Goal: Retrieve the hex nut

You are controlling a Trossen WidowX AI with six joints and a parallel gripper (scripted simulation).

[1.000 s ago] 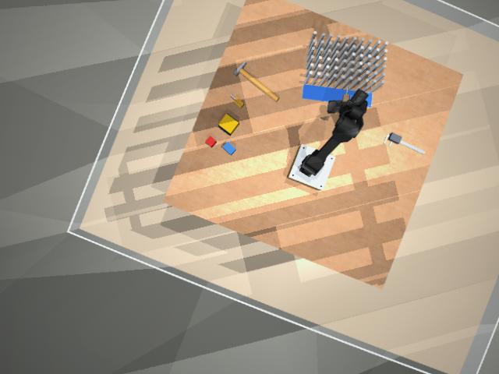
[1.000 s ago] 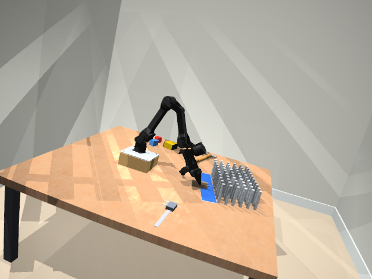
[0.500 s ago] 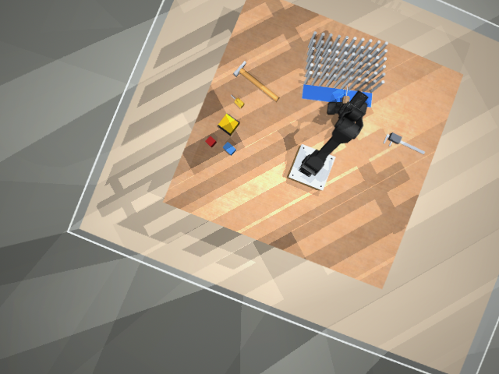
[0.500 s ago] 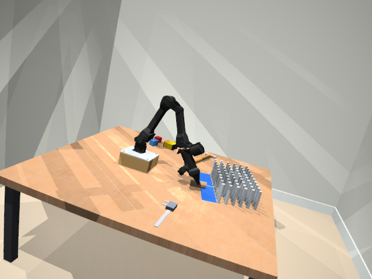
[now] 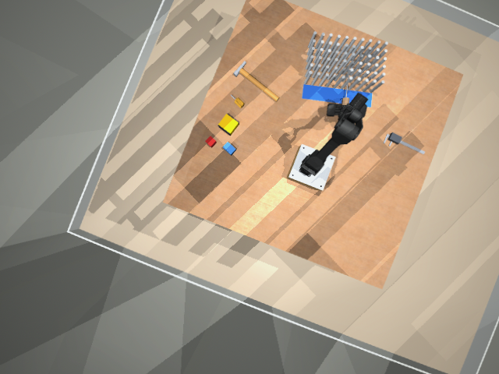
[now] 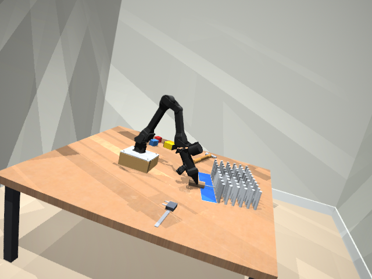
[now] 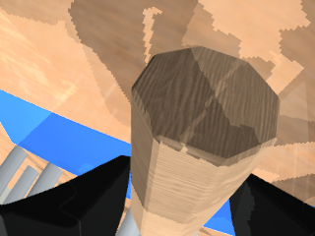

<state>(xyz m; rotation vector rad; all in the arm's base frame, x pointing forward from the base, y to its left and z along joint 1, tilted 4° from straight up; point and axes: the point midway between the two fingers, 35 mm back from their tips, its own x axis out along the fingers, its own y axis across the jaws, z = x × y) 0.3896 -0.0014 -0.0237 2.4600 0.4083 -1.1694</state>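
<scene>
Now: gripper tip 70 mm to the right of the blue taped strip, 40 mm short of it and 20 mm above it. Also, from my gripper tip: blue cube: 530 mm behind, 400 mm to the left; grey hex nut: 190 mm ahead, 90 mm to the left, 20 mm below; yellow screwdriver: 500 mm to the left, 290 mm behind.
</scene>
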